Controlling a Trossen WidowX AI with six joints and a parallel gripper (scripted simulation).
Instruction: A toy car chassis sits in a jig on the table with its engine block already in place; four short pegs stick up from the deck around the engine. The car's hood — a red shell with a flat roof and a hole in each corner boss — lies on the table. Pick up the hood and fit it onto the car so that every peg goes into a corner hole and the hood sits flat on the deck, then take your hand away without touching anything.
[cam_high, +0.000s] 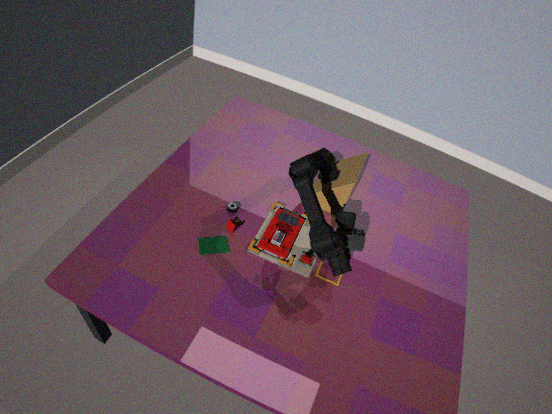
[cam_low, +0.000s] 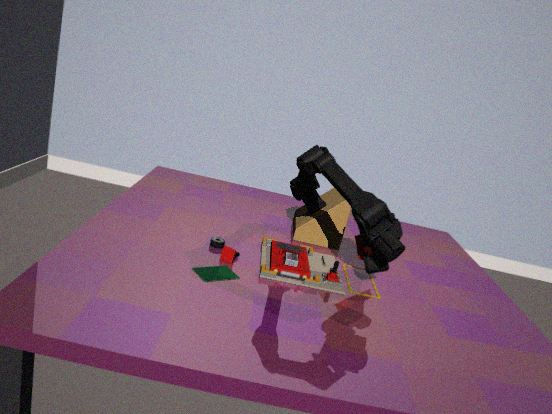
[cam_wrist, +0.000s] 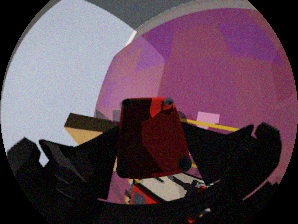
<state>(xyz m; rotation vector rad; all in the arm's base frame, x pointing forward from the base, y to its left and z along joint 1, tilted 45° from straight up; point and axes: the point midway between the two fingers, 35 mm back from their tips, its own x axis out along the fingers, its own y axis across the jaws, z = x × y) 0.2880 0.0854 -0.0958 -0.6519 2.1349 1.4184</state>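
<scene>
Right now the red hood is 1 cm to the right of my gripper tip. From my gripper tip the other things lie so: flat green tile 18 cm ahead, 42 cm to the right, 9 cm below; engine block 7 cm ahead, 23 cm to the right, 6 cm below; dark wheel 44 cm to the right, 8 cm below.
</scene>
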